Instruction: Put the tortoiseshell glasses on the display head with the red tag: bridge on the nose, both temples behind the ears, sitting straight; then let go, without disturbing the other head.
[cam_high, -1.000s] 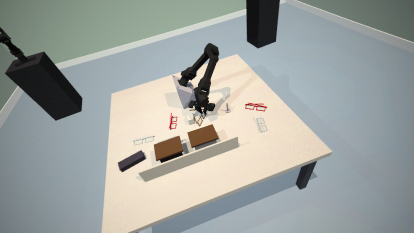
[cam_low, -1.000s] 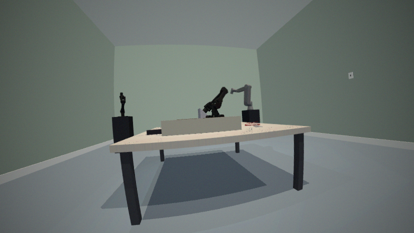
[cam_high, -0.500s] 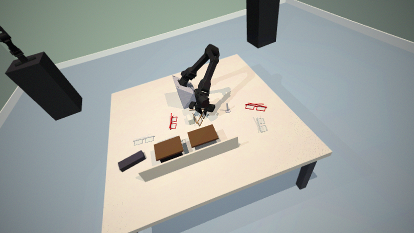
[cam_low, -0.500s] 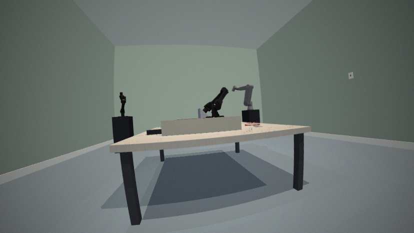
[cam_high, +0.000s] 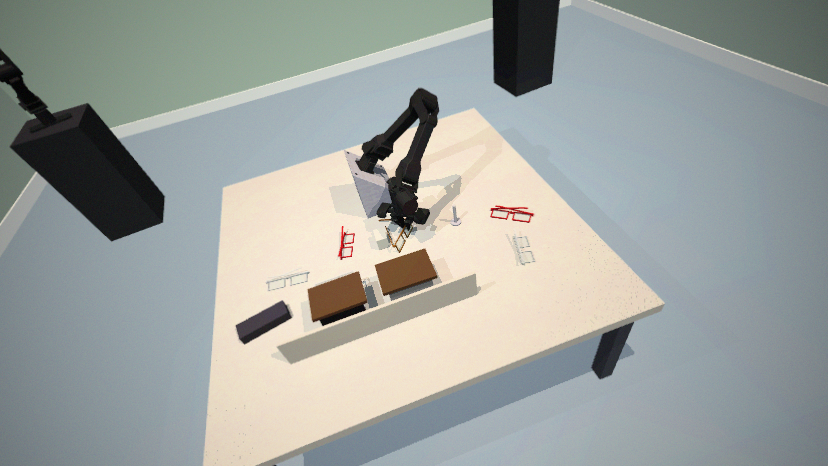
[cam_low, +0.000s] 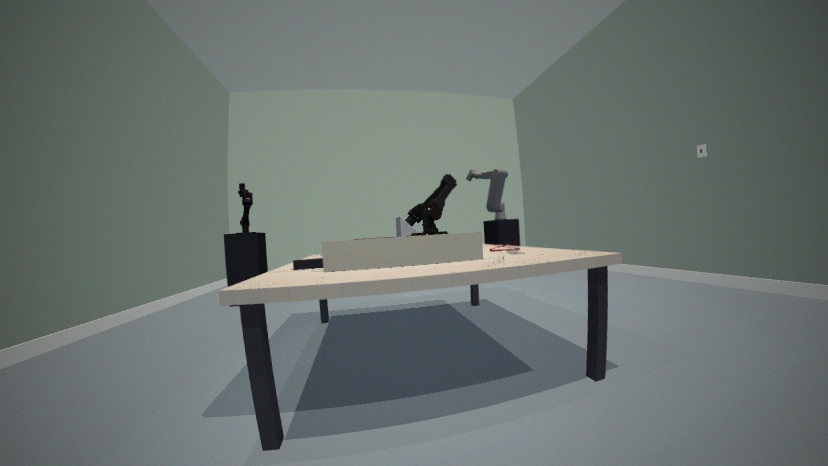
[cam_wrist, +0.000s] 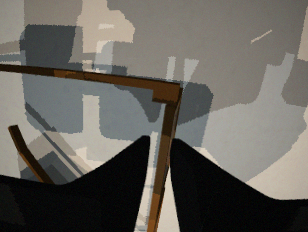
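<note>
Now: the grey post 5 cm ahead of my gripper tip, 18 cm to the left of it and 1 cm above it. From my gripper tip the other things lie so: low white wall (34 cm ahead, 21 cm to the right, 4 cm above); then display head (22 cm ahead, 9 cm to the right, 4 cm above); then dark case (13 cm ahead, 56 cm to the right).
</note>
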